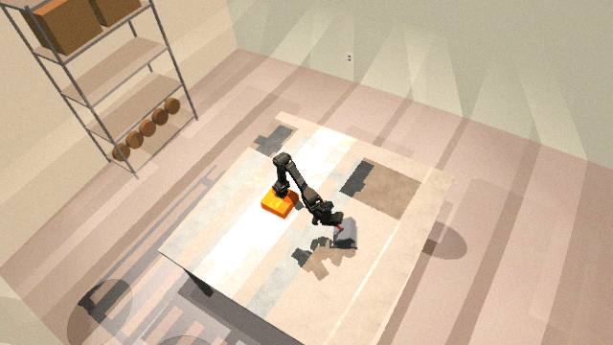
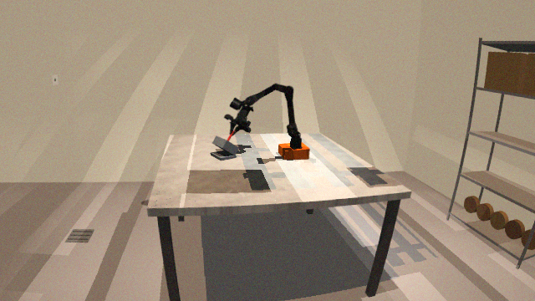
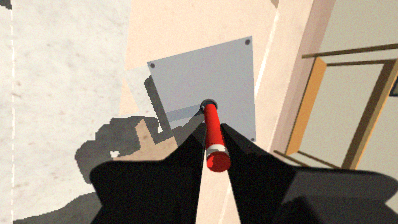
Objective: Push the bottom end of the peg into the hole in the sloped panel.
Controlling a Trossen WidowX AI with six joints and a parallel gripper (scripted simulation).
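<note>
Right now the grey sloped panel is 4 cm ahead of my gripper tip, 1 cm to the left of it and 6 cm below it. Also, from my gripper tip: red peg (1 cm behind, 1 cm above).
</note>
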